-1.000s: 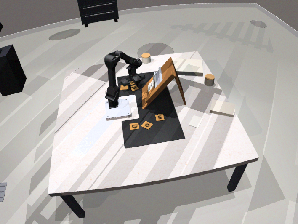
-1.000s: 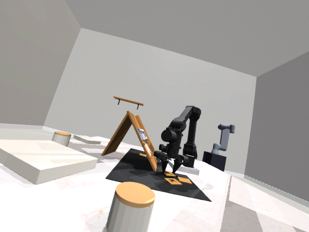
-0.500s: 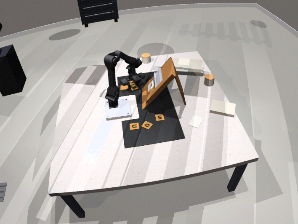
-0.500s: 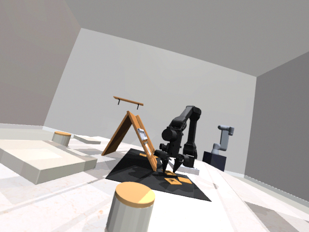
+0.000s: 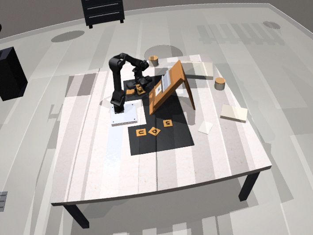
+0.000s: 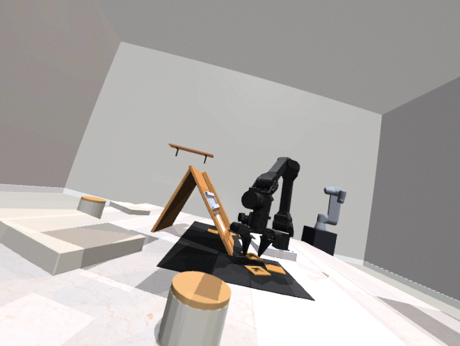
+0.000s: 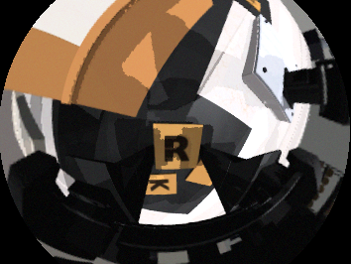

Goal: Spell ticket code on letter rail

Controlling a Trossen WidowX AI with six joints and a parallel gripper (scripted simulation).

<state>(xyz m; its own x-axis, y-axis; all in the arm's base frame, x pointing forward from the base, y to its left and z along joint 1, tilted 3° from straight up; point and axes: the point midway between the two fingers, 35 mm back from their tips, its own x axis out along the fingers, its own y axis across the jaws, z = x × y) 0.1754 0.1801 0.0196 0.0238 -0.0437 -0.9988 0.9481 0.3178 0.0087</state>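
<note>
Right now the white ticket is 120 mm ahead of my gripper tip, 110 mm to the right of it and 80 mm above it. Also, from my gripper tip: orange letter tile right at my gripper tip; black mat 30 mm ahead, 190 mm to the right, 20 mm below; white card 350 mm ahead, 460 mm to the right, 20 mm below.
</note>
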